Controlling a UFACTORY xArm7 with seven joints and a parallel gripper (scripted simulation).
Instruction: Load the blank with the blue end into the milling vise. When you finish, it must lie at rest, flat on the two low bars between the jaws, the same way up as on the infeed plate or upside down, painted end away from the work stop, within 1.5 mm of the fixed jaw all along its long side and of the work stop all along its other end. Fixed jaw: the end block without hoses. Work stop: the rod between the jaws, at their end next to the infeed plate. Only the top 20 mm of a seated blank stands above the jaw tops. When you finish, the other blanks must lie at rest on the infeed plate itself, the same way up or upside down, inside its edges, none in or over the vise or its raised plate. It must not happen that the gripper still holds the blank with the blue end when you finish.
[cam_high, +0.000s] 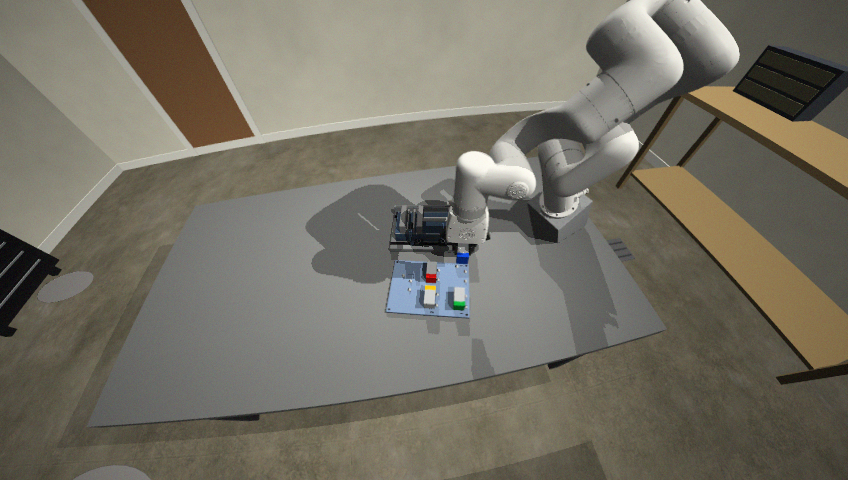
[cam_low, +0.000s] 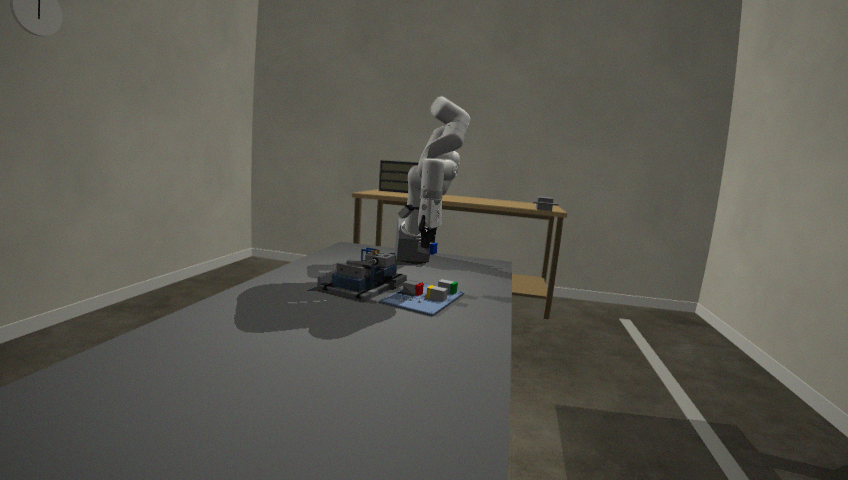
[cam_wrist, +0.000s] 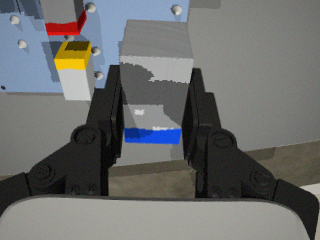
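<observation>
Now: the blue-ended blank 20 mm below my hand. The rest, counted from my hand: yellow-ended blank (100 mm ahead, 70 mm to the left, 150 mm below); red-ended blank (90 mm ahead, 20 mm to the right, 150 mm below); green-ended blank (20 mm ahead, 90 mm to the left, 150 mm below).
</observation>
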